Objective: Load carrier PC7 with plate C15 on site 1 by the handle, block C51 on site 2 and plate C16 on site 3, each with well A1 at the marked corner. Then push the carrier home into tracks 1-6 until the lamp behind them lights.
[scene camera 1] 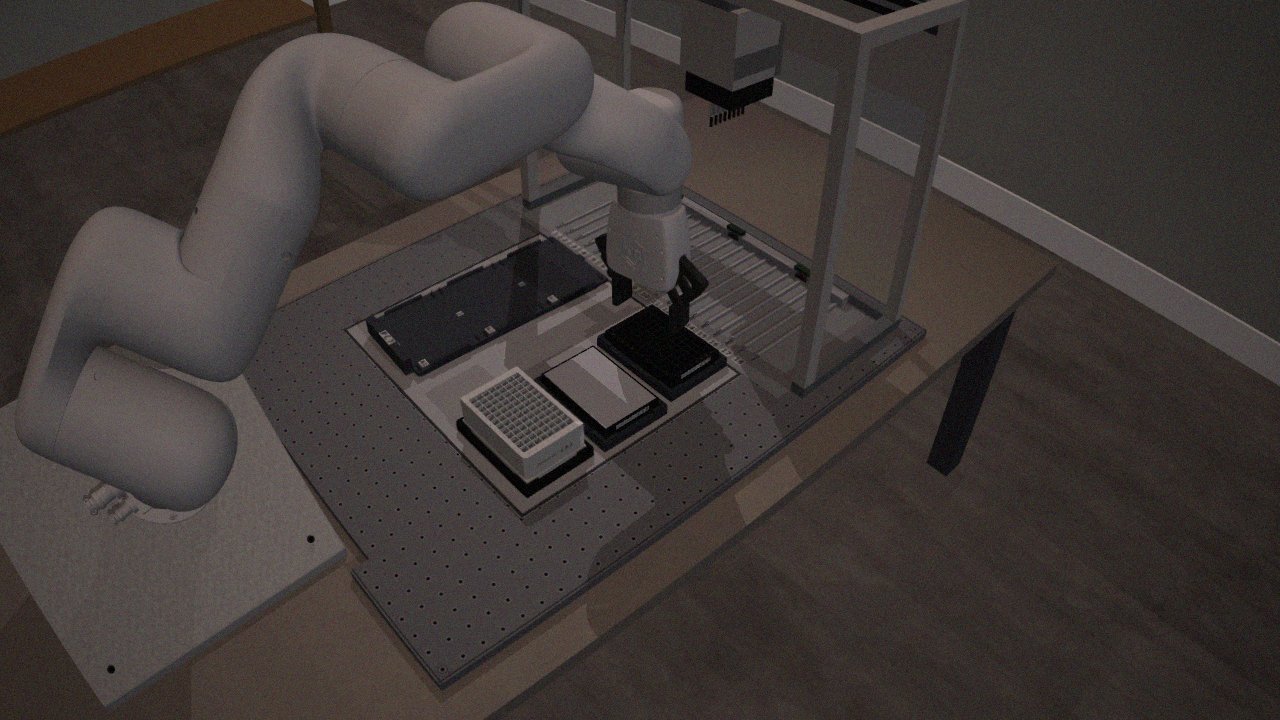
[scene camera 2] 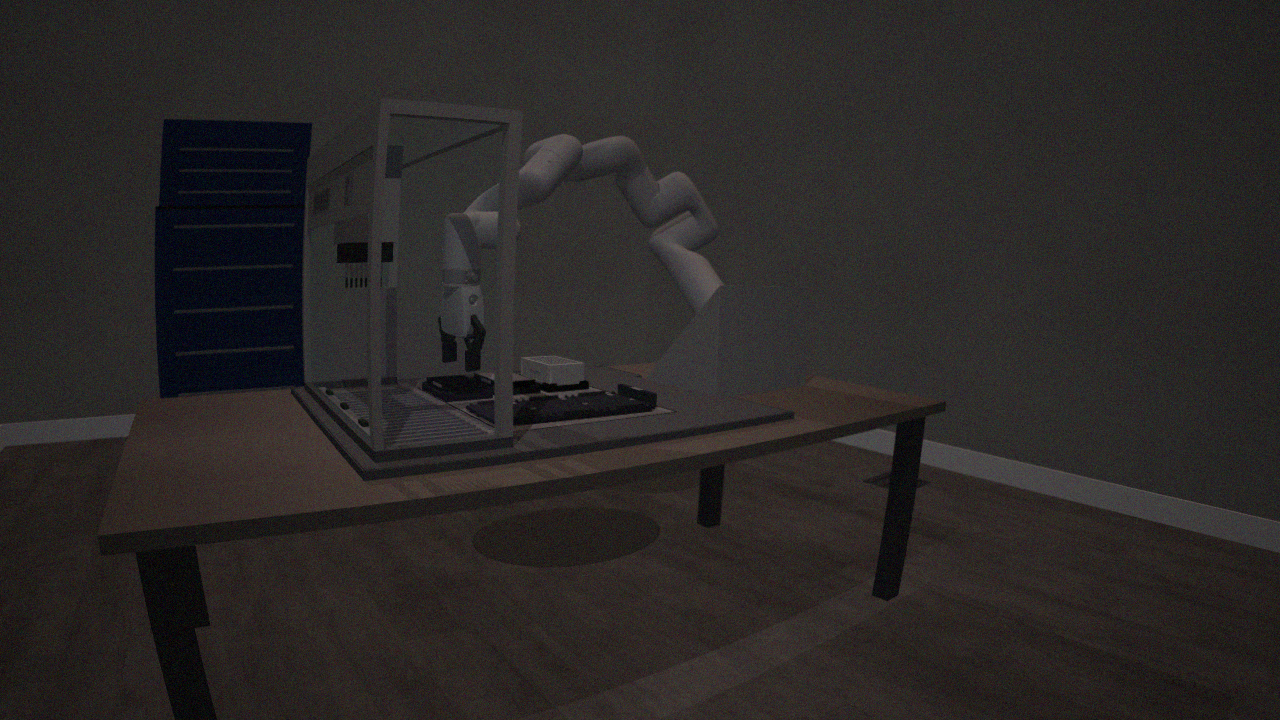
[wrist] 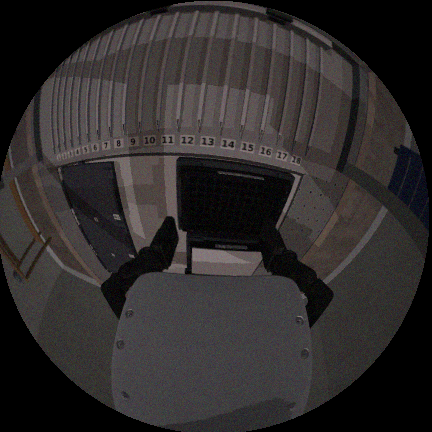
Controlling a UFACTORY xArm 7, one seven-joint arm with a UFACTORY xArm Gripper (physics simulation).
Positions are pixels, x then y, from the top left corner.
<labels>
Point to a long dark carrier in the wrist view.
91, 190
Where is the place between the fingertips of my gripper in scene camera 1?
649, 314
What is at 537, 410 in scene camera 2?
A long dark carrier.
</labels>
